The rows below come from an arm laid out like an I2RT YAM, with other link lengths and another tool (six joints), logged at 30 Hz.
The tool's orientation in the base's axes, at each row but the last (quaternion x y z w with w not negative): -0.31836, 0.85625, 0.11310, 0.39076; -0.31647, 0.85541, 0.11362, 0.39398; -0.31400, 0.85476, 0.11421, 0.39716; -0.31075, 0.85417, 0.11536, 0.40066; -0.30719, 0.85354, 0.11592, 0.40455; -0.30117, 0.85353, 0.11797, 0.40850; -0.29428, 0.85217, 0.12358, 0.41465; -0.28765, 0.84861, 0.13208, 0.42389; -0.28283, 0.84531, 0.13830, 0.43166; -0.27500, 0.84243, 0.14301, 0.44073
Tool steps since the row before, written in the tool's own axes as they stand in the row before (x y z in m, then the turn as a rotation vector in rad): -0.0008, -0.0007, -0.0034, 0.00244, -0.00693, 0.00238; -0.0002, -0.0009, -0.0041, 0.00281, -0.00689, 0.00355; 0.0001, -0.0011, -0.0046, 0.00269, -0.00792, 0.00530; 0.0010, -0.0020, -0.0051, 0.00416, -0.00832, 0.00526; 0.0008, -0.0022, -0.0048, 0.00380, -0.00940, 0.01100; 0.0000, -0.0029, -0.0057, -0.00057, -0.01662, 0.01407; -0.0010, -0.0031, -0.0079, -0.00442, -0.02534, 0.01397; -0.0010, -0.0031, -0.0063, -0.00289, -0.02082, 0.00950; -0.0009, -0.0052, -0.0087, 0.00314, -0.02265, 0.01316; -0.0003, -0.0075, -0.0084, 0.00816, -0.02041, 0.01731
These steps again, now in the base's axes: -0.0012, -0.0017, 0.0029, 0.00461, -0.00541, -0.00302; -0.0018, -0.0024, 0.0029, 0.00511, -0.00503, -0.00407; -0.0022, -0.0029, 0.0030, 0.00688, -0.00499, -0.00508; -0.0024, -0.0043, 0.0027, 0.00639, -0.00597, -0.00614; -0.0020, -0.0042, 0.0026, 0.01079, -0.00410, -0.00952; -0.0018, -0.0048, 0.0038, 0.01923, -0.00661, -0.00780; -0.0027, -0.0057, 0.0058, 0.02630, -0.01206, -0.00445; -0.0017, -0.0051, 0.0047, 0.01998, -0.01111, -0.00305; -0.0021, -0.0080, 0.0059, 0.02064, -0.01300, -0.01005; -0.0010, -0.0100, 0.0051, 0.01977, -0.01087, -0.01655
